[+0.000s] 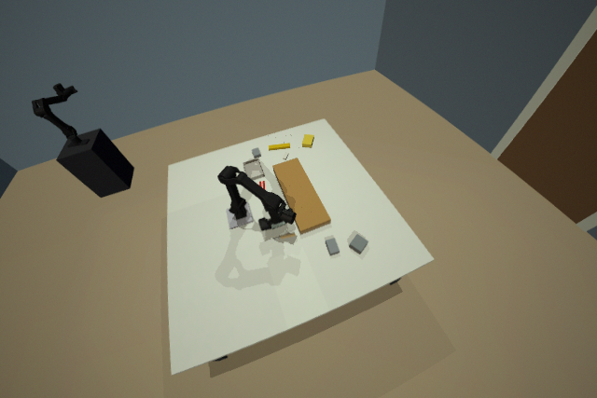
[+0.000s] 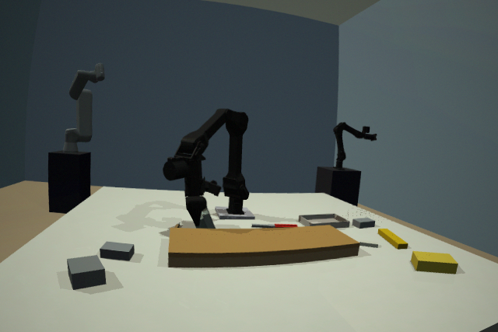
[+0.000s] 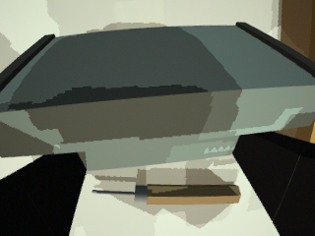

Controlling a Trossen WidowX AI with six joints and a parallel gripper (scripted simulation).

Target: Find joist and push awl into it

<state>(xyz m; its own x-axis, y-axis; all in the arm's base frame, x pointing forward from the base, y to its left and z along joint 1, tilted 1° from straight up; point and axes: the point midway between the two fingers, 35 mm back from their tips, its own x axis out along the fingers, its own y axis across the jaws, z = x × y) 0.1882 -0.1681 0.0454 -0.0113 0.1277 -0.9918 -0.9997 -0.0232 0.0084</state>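
My gripper tip is 6 cm to the left of the wooden-handled pointed tool and 2 cm above it. The rest, counted from my gripper tip: grey tray (48 cm to the left, 4 cm behind, 2 cm below); then red-handled tool (27 cm to the left, 3 cm behind, 2 cm below); then stud finder (2 cm behind, 1 cm to the left).
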